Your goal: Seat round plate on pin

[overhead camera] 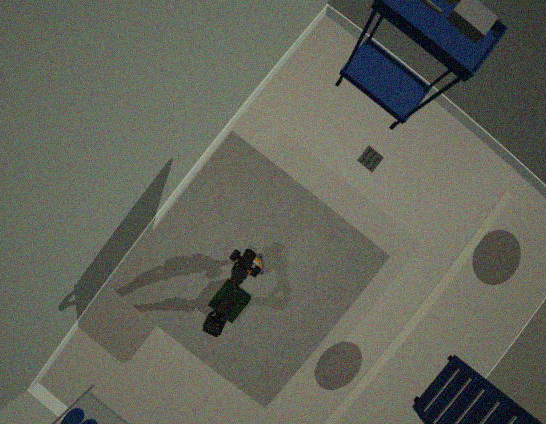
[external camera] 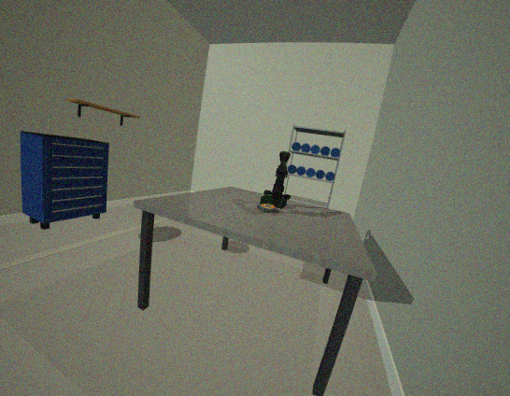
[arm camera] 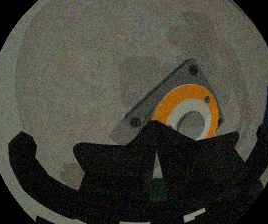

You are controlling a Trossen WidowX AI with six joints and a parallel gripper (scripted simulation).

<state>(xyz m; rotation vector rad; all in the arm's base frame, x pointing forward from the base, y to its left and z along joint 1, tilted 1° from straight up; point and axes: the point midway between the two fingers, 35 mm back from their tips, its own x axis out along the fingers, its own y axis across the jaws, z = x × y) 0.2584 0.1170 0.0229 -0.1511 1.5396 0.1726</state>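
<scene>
Right now my gripper tip is 1 cm past the round plate, 3 cm to the left of it and 1 cm above it.
</scene>
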